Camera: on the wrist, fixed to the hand. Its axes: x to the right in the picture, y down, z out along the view.
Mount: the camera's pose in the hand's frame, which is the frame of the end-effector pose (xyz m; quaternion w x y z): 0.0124 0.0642 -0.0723 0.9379 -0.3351 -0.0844 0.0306
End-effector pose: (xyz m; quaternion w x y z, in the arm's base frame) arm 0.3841 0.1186 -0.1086 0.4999 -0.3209 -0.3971 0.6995
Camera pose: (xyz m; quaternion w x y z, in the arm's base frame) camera 0.4131 0.1355 -0.2001 0.3064 -0.4216 -0.6393 0.5654
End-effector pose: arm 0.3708 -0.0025 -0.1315 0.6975 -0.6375 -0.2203 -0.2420
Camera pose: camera 0.4202 -0.0707 -0.1806 0.4294 -0.8588 -0.1649 -0.2256
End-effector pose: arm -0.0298 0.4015 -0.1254 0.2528 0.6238 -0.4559 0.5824
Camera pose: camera -0.1222 0.4300 -0.1134 0.3898 0.5355 -0.6631 0.3485
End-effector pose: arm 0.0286 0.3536 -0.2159 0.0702 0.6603 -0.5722 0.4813
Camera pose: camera -0.0659 0.3701 -0.1983 0.2241 0.6189 -0.7241 0.2061
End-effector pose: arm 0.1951 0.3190 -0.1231 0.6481 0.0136 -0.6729 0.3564
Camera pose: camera 0.2246 0.4083 -0.1486 0.5447 -0.1949 -0.8056 0.1275
